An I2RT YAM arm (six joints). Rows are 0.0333 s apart.
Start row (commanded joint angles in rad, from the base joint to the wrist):
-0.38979 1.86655 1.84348 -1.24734 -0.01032 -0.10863
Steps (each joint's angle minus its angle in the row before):
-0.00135 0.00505 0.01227 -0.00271 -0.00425 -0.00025
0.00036 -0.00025 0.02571 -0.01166 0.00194 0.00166
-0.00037 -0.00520 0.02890 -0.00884 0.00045 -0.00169
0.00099 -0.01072 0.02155 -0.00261 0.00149 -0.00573
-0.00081 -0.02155 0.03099 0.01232 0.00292 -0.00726
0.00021 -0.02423 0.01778 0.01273 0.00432 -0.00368
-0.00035 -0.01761 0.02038 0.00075 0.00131 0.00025
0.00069 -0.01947 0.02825 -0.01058 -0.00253 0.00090
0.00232 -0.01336 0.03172 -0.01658 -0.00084 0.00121
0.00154 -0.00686 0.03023 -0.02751 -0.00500 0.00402
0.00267 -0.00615 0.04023 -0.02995 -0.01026 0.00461
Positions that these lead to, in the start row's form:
-0.39114 1.87160 1.85575 -1.25005 -0.01457 -0.10888
-0.39078 1.87135 1.88146 -1.26171 -0.01263 -0.10722
-0.39115 1.86615 1.91036 -1.27055 -0.01218 -0.10891
-0.39016 1.85543 1.93191 -1.27316 -0.01069 -0.11464
-0.39097 1.83388 1.96290 -1.26084 -0.00777 -0.12190
-0.39076 1.80965 1.98068 -1.24811 -0.00345 -0.12558
-0.39111 1.79204 2.00106 -1.24736 -0.00214 -0.12533
-0.39042 1.77257 2.02931 -1.25794 -0.00467 -0.12443
-0.38810 1.75921 2.06103 -1.27452 -0.00551 -0.12322
-0.38656 1.75235 2.09126 -1.30203 -0.01051 -0.11920
-0.38389 1.74620 2.13149 -1.33198 -0.02077 -0.11459

